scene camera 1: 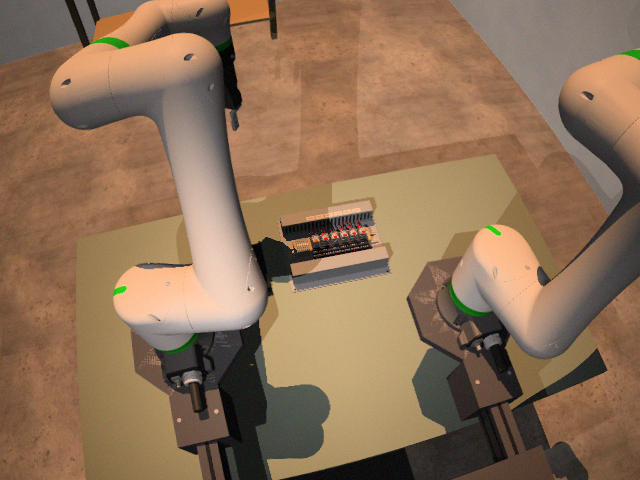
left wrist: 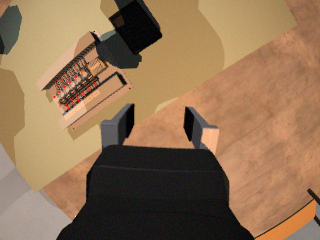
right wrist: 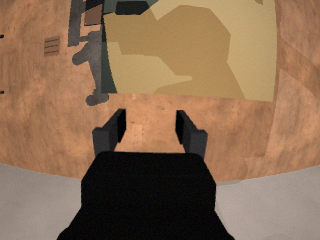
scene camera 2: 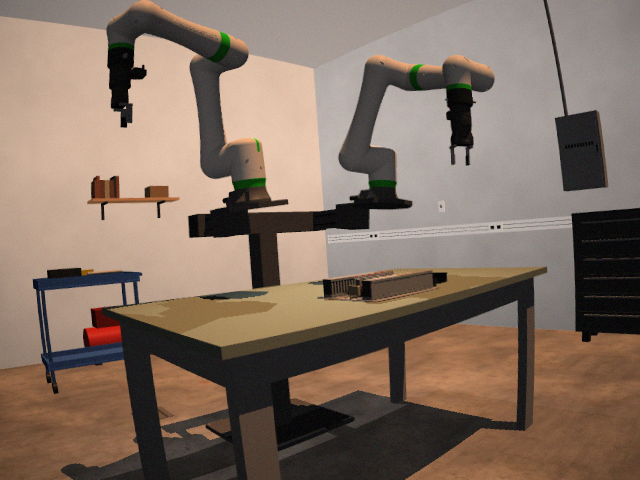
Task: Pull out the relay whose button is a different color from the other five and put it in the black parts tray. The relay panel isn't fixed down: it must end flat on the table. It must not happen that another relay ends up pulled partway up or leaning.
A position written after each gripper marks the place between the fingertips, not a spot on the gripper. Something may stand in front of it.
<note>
In view: the left gripper point(scene camera 2: 460, 164), the right gripper point(scene camera 2: 126, 125) and a relay panel point(scene camera 1: 308, 268).
The relay panel also shows in the left wrist view point(left wrist: 103, 68) and in scene camera 2 point(scene camera 2: 379, 289). The left gripper shows as well in the left wrist view point(left wrist: 159, 115). The right gripper is seen too in the right wrist view point(right wrist: 150, 119). The right wrist view does not show the relay panel: it is out of frame.
</note>
